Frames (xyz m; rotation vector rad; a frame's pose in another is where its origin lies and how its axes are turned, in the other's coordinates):
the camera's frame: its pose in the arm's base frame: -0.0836 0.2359 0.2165 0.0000 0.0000 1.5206
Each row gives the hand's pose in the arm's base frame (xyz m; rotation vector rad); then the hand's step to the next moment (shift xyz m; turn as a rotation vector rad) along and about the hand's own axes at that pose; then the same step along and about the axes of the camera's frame.
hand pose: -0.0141 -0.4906 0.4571 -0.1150 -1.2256 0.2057
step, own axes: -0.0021 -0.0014 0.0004 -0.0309 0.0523 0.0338
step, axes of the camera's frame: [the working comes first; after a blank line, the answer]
step, axes of the arm's base frame: -0.0009 -0.0018 -0.0015 -0.0468 0.0435 -0.0275

-0.0019 0.0008 -0.0015 0.0411 0.0489 -0.0275
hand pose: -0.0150 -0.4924 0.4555 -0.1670 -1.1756 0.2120
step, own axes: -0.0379 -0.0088 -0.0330 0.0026 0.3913 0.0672
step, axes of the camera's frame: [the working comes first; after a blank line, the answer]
step, axes of the arm's base frame: 0.0173 -0.0187 -0.0442 -0.0916 0.3806 -0.0661

-0.0178 -0.0182 -0.0442 0.3756 0.1105 -0.0661
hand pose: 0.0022 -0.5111 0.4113 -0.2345 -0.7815 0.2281
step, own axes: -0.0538 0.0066 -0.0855 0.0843 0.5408 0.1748
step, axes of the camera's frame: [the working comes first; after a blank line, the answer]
step, axes of the arm's base frame: 0.0235 -0.0198 -0.0965 -0.1297 0.5594 0.0186

-0.0186 -0.0244 -0.0965 0.5522 0.1576 0.0186
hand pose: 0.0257 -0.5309 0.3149 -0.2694 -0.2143 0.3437
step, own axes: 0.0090 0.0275 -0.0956 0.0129 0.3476 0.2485
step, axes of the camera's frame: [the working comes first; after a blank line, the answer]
step, axes of the arm's base frame: 0.0240 0.0069 -0.0967 -0.1556 0.3751 0.1336

0.0081 -0.0236 -0.0967 0.3668 0.1742 0.1336
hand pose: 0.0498 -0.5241 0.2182 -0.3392 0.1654 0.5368
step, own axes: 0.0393 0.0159 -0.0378 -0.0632 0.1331 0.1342
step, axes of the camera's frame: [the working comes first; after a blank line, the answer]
step, axes of the arm's base frame: 0.0225 0.0178 -0.0490 -0.1148 0.1255 0.1040

0.0189 -0.0215 -0.0490 0.1195 0.1209 0.1040
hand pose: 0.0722 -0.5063 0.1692 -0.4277 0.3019 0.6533
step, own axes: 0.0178 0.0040 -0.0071 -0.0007 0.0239 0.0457
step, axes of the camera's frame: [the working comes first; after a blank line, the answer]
step, axes of the arm's base frame: 0.0099 0.0087 -0.0144 -0.0096 0.0383 0.0332

0.0092 -0.0095 -0.0144 0.0377 0.0115 0.0332
